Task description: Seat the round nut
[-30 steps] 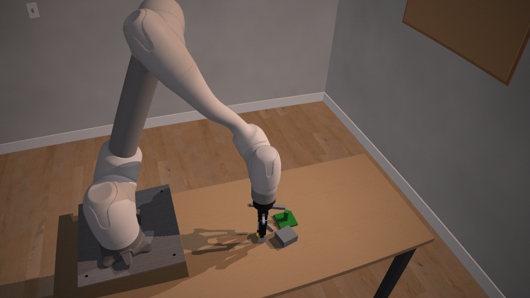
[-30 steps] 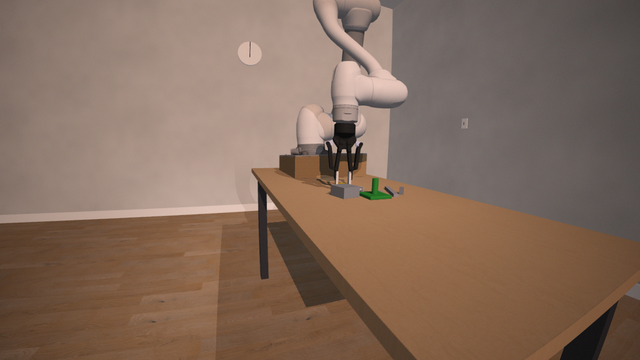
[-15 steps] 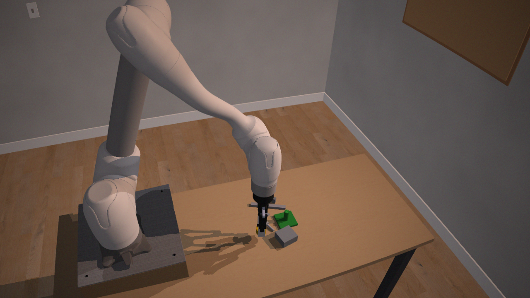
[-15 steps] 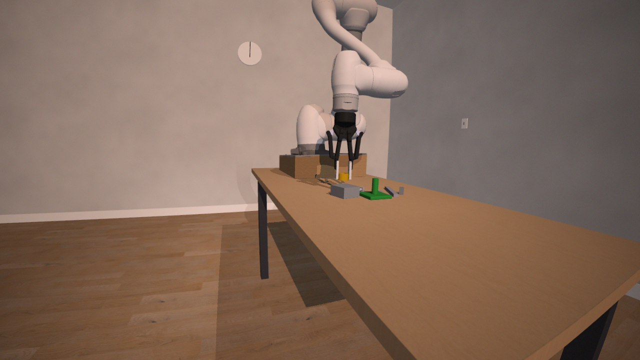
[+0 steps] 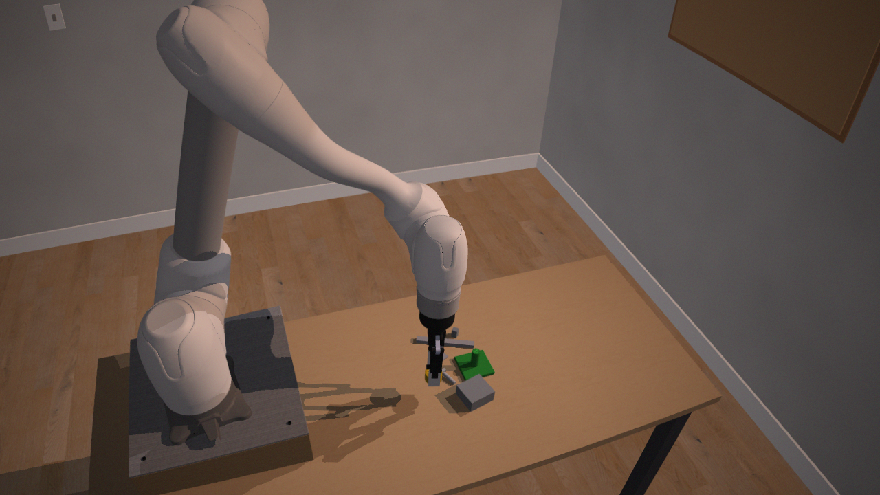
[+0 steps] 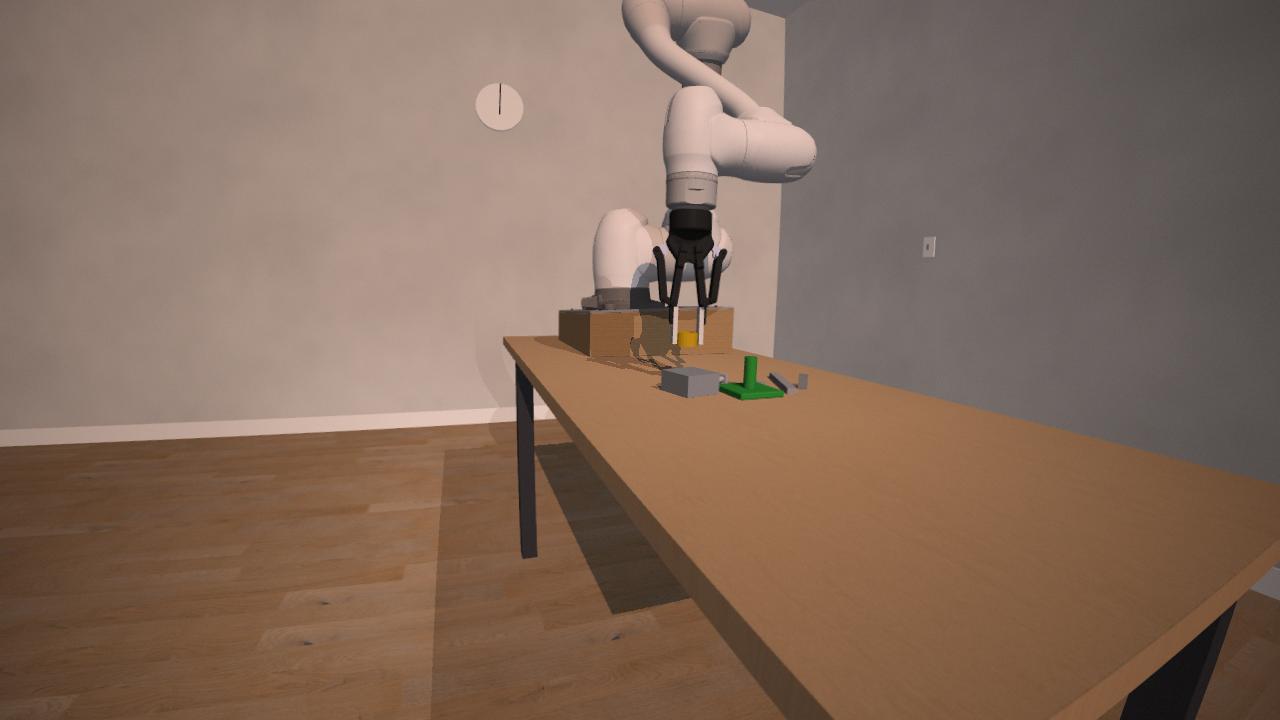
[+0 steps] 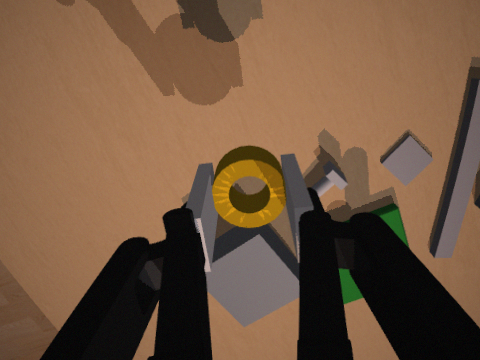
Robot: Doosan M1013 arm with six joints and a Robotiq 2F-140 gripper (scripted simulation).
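Right now the grey bolt is 9 cm below my hand, 6 cm ahead of it and 3 cm to the left of it. From my hand the other things lie so: grey block 9 cm ahead, 8 cm below, 5 cm to the right; long grey bar 13 cm to the left, 11 cm ahead, 9 cm below; small grey square plate 10 cm to the left, 10 cm below, 8 cm ahead.
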